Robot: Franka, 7 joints.
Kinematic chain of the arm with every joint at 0, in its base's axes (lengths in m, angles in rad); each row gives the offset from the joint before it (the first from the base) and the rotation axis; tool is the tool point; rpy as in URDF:
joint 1: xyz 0 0 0.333 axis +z
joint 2: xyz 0 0 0 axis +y
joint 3: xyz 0 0 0.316 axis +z
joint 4: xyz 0.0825 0 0 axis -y
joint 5: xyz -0.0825 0 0.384 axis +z
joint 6: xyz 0 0 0 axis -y
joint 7: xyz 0.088 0 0 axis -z
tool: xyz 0 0 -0.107 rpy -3.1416 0 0
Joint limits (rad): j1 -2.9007..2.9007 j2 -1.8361..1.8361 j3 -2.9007..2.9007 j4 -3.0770..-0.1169 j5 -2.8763..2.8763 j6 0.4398..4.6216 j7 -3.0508..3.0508
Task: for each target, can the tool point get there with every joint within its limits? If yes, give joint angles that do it. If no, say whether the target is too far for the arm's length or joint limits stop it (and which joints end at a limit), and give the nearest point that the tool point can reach.
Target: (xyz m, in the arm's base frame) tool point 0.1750 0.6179 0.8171
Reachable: yes | joints -1.6790 -0.8455 1.9950 -0.5395 -0.0650 3.6782 2.1129
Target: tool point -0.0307 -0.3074 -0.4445
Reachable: no: joint limits stop it (at a limit: joint 2) | nearest point -0.0304 -0.3039 -0.3603 | short by 0.084 m
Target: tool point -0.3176 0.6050 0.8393
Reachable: yes | joints -0.8186 -1.2463 0.6480 -0.6419 1.3131 2.5895 2.5245
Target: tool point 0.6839 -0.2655 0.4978
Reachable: yes | joints 2.0423 -0.9173 -1.9770 -1.5334 -0.0646 3.4941 0.3922
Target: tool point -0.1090 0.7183 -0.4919
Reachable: no: too far | nearest point -0.0868 0.5722 -0.2710 | short by 0.266 m
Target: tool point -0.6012 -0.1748 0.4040
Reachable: yes | joints -0.6179 -0.3611 -2.1259 -1.9345 1.7372 2.6683 1.6820
